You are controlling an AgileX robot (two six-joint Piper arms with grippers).
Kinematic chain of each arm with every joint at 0, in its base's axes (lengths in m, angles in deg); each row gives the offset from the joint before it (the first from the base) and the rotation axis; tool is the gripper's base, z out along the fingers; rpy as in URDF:
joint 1: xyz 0 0 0.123 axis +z
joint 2: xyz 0 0 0 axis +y
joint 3: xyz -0.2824 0 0.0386 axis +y
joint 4: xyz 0.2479 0 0.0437 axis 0.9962 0 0.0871
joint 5: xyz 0 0 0 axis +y
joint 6: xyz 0.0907 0 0.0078 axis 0.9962 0 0.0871
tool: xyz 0 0 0 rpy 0 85 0
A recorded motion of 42 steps. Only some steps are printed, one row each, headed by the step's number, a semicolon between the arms.
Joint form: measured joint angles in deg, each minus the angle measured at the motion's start. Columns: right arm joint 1, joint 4, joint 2, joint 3, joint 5, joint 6; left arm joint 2, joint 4, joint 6, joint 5, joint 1, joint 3.
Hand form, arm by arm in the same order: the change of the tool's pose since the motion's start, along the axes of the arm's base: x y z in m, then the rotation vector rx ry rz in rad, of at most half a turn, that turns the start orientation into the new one. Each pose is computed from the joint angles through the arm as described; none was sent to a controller.
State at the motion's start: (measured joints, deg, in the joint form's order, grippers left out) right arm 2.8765 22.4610 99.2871 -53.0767 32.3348 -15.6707; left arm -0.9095 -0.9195 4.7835 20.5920 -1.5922 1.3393
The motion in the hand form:
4: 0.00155 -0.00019 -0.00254 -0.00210 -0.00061 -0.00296; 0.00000 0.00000 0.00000 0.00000 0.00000 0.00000
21: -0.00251 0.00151 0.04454 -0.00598 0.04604 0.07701; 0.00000 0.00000 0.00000 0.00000 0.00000 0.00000
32: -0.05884 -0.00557 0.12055 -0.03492 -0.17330 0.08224; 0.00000 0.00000 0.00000 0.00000 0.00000 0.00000
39: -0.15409 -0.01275 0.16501 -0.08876 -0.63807 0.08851; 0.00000 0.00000 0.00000 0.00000 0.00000 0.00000
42: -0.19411 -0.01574 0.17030 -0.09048 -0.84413 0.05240; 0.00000 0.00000 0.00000 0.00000 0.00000 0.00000
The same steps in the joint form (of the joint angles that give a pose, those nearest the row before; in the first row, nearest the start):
4: 0.00 0.02 0.56 -0.09 -0.54 0.00; 0.00 0.00 0.00 0.00 0.00 0.00
21: 0.00 -4.45 -4.37 -6.30 13.70 2.15; 0.00 0.00 0.00 0.00 0.00 0.00
32: -0.49 -7.05 -23.66 -2.50 16.54 3.12; 0.00 0.00 0.00 0.00 0.00 0.00
39: -0.61 -6.68 -51.77 10.16 5.89 -1.79; 0.00 0.00 0.00 0.00 0.00 0.00
42: -0.61 -6.05 -63.89 15.71 0.42 -2.12; 0.00 0.00 0.00 0.00 0.00 0.00

